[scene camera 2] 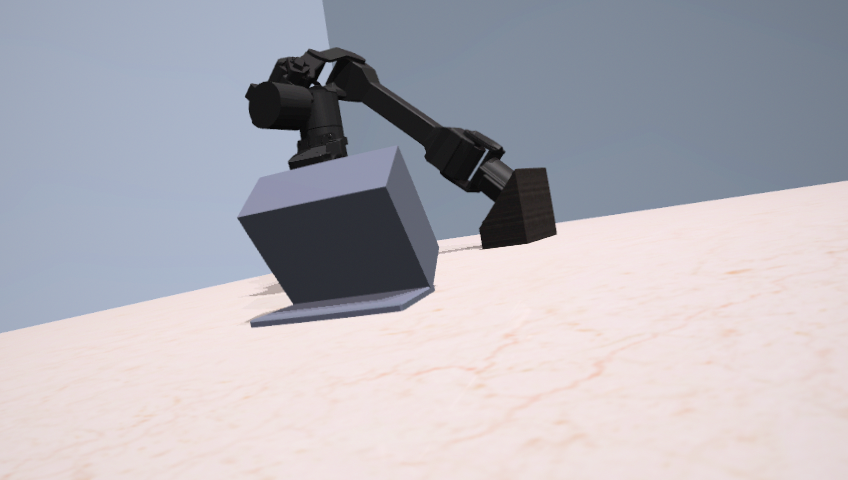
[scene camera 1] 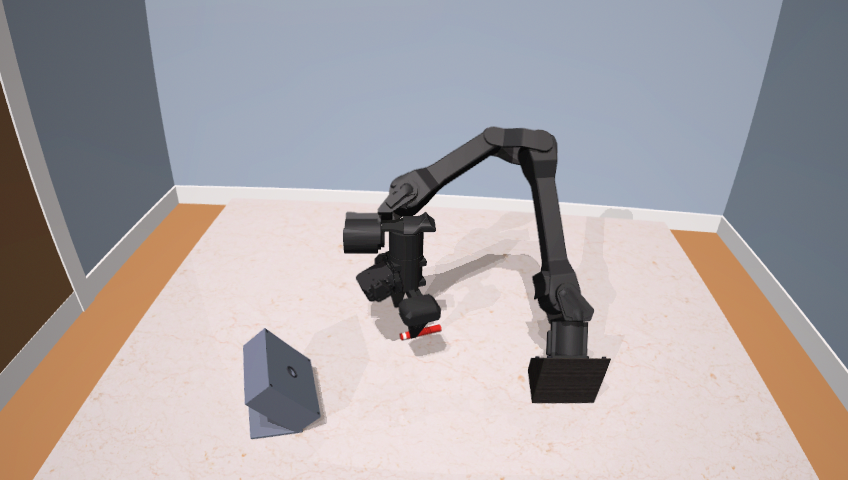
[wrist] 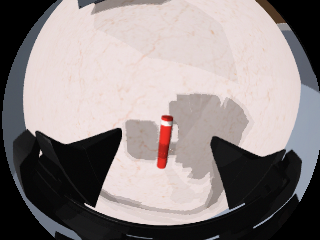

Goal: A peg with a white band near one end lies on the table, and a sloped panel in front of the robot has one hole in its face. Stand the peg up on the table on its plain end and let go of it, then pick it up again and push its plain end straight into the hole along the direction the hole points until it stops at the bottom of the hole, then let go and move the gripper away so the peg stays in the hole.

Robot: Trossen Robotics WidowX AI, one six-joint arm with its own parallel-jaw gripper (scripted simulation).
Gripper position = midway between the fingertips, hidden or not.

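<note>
My gripper [scene camera 1: 405, 321] open, holding nothing. My gripper [wrist: 168, 137]. Grey sloped panel [scene camera 2: 353, 226]. Grey sloped panel [scene camera 1: 292, 402]. Grey foot plate [scene camera 2: 397, 301]. Grey foot plate [scene camera 1: 260, 426].
</note>
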